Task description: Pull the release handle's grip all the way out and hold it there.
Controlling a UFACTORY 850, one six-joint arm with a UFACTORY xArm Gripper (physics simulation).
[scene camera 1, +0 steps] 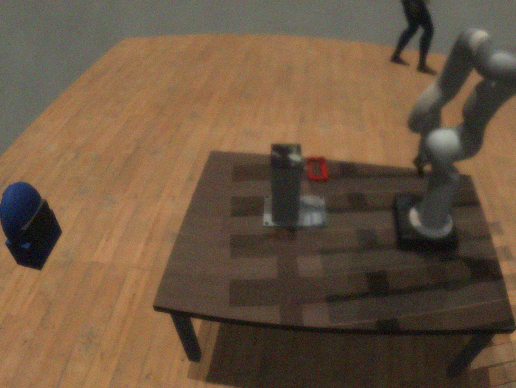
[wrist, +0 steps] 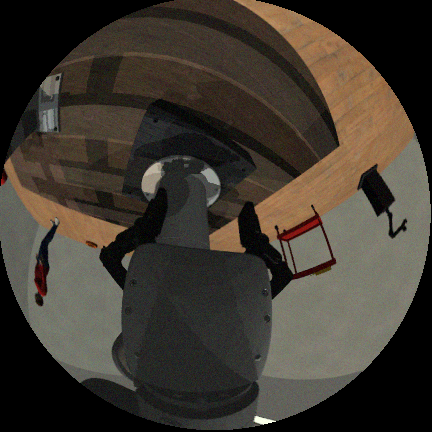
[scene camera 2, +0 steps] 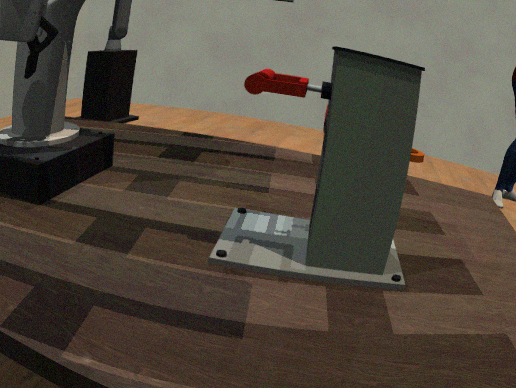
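Observation:
The release handle's red grip [scene camera 1: 325,170] [scene camera 2: 285,85] is a loop-shaped frame beside the top of a grey-green post [scene camera 1: 286,192] [scene camera 2: 367,165]. In scene camera 2 a short bright rod shows between the grip and a black collar on the post. The post stands on a metal base plate [scene camera 1: 312,220] [scene camera 2: 270,251] [wrist: 50,120]. My gripper [scene camera 1: 420,162] [scene camera 2: 36,60] [wrist: 204,203] is open and empty. It is close to my own arm's lower column, well apart from the grip. In the wrist view the fingers stand either side of that column.
My arm's black base [scene camera 1: 427,242] [scene camera 2: 55,167] [wrist: 142,150] is bolted on the dark wooden table [scene camera 1: 240,320]. A dark pedestal [scene camera 2: 107,85] [wrist: 378,192] stands beyond it. A red frame [wrist: 300,231] and a person [wrist: 42,267] show in the wrist view. A blue object [scene camera 1: 20,212] is left of the table.

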